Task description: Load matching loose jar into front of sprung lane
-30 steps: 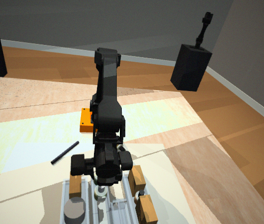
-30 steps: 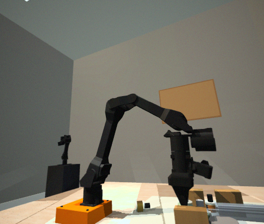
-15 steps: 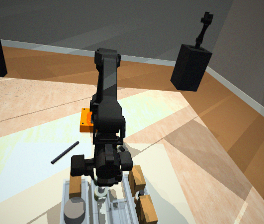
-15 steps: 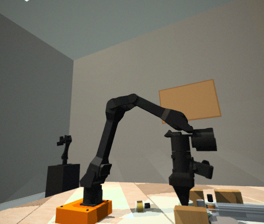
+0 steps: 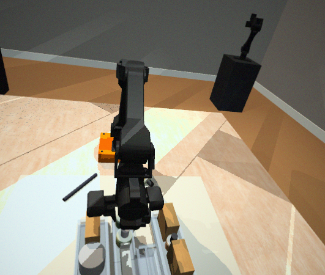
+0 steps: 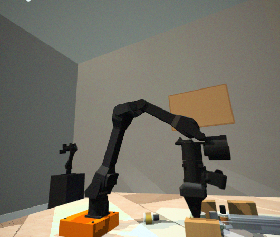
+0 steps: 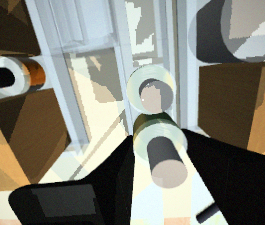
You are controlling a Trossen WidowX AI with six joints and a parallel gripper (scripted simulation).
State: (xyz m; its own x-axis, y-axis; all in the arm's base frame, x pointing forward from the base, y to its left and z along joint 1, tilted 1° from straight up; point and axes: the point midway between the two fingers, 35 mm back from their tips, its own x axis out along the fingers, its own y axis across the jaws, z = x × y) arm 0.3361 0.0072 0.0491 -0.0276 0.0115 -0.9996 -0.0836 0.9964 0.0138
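The grey cylinder is 90 mm ahead of my gripper tip, 70 mm to the right of it and 20 mm below it. Also, from my gripper tip: black rod: 160 mm behind, 130 mm to the right, 40 mm below.
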